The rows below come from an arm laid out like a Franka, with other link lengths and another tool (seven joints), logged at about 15 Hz.
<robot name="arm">
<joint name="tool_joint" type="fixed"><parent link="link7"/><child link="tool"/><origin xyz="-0.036 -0.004 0.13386" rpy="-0.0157 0 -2.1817"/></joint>
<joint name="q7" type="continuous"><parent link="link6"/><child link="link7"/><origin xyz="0.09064 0 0" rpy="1.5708 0 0"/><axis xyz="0 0 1"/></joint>
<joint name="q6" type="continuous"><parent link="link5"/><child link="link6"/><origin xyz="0 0 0" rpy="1.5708 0 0"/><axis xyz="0 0 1"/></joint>
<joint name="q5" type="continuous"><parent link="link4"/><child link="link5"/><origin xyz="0.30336 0.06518 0" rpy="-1.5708 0 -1.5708"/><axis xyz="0 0 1"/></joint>
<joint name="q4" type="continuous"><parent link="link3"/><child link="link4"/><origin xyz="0 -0.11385 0" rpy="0 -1.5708 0"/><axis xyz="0 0 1"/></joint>
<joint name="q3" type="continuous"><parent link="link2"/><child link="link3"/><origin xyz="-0.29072 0 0" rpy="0 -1.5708 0"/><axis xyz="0 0 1"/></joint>
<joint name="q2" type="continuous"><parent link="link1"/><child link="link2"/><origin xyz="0 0 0" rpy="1.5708 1.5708 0"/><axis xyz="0 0 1"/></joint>
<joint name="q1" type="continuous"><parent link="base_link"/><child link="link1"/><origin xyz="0 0 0.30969" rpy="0 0 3.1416"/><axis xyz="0 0 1"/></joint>
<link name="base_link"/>
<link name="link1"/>
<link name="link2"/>
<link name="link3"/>
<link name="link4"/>
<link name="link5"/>
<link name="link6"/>
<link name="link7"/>
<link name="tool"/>
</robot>
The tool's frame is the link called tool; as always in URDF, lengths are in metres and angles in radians. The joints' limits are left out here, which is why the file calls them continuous.
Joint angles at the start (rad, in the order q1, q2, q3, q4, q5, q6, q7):
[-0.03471, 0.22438, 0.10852, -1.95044, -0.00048, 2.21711, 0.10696]
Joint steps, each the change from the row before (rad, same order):
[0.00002, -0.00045, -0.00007, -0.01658, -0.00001, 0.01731, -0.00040]
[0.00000, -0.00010, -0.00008, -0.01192, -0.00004, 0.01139, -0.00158]
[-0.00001, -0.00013, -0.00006, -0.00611, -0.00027, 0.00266, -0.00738]
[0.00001, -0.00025, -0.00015, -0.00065, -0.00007, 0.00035, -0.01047]
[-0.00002, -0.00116, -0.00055, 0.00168, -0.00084, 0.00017, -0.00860]
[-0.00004, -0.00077, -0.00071, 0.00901, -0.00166, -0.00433, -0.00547]
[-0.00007, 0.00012, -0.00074, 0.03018, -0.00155, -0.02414, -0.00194]
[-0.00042, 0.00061, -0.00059, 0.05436, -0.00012, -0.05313, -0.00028]
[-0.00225, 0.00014, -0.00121, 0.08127, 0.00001, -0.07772, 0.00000]
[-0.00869, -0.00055, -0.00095, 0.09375, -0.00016, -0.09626, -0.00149]
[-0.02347, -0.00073, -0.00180, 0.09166, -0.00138, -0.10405, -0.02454]
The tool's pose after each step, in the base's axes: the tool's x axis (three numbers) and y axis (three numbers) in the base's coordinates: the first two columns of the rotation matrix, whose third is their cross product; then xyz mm. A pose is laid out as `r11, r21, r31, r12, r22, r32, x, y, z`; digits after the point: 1 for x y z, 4 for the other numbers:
-0.5440, 0.8391, -0.0009, 0.8372, 0.5428, 0.0663, 519.5, 44.7, 314.1
-0.5453, 0.8383, -0.0008, 0.8364, 0.5441, 0.0658, 517.9, 44.5, 310.8
-0.5516, 0.8341, 0.0002, 0.8325, 0.5505, 0.0628, 516.7, 44.2, 308.9
-0.5602, 0.8284, -0.0004, 0.8267, 0.5591, 0.0627, 516.5, 43.7, 308.8
-0.5672, 0.8236, -0.0031, 0.8217, 0.5662, 0.0648, 516.9, 43.1, 309.9
-0.5718, 0.8204, -0.0075, 0.8182, 0.5708, 0.0687, 518.7, 42.5, 313.2
-0.5732, 0.8193, -0.0119, 0.8167, 0.5724, 0.0730, 523.1, 41.9, 322.1
-0.5724, 0.8199, -0.0125, 0.8172, 0.5717, 0.0733, 529.3, 41.4, 337.6
-0.5692, 0.8221, -0.0146, 0.8191, 0.5685, 0.0760, 537.1, 39.5, 361.9
-0.5623, 0.8268, -0.0142, 0.8241, 0.5617, 0.0739, 542.9, 33.9, 390.5
-0.5619, 0.8271, -0.0110, 0.8252, 0.5614, 0.0627, 544.8, 18.6, 418.4

